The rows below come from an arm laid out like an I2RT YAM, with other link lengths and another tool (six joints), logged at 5 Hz.
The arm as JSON. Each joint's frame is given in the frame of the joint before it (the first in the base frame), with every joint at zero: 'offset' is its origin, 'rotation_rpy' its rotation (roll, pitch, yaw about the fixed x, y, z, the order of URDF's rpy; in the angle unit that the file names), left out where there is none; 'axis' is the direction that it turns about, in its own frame. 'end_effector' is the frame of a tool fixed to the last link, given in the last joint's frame.
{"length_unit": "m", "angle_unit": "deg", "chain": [
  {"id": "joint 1", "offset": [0.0, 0.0, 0.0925], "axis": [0.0, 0.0, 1.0]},
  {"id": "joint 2", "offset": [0.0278, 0.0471, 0.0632], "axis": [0.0, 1.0, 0.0]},
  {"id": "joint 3", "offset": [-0.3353, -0.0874, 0.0], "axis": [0.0, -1.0, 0.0]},
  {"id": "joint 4", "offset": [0.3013, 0.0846, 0.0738], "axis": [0.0, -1.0, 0.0]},
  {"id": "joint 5", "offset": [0.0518, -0.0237, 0.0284], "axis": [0.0, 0.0, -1.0]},
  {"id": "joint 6", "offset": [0.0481, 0.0, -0.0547], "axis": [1.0, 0.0, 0.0]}
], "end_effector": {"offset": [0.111, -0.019, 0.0], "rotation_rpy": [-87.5, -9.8, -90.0]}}
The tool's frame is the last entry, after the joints.
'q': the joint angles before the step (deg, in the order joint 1, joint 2, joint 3, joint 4, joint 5, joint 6). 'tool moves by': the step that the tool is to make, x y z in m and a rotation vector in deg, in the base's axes. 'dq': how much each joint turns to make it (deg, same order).
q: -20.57 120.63 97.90 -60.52 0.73 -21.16
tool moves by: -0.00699 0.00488 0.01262 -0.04 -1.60 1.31
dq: 0.01 -2.92 -2.13 0.73 -0.69 -1.22
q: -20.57 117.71 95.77 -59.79 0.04 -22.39
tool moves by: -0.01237 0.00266 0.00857 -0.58 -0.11 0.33
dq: -0.08 -2.67 -2.40 0.05 0.44 -0.48
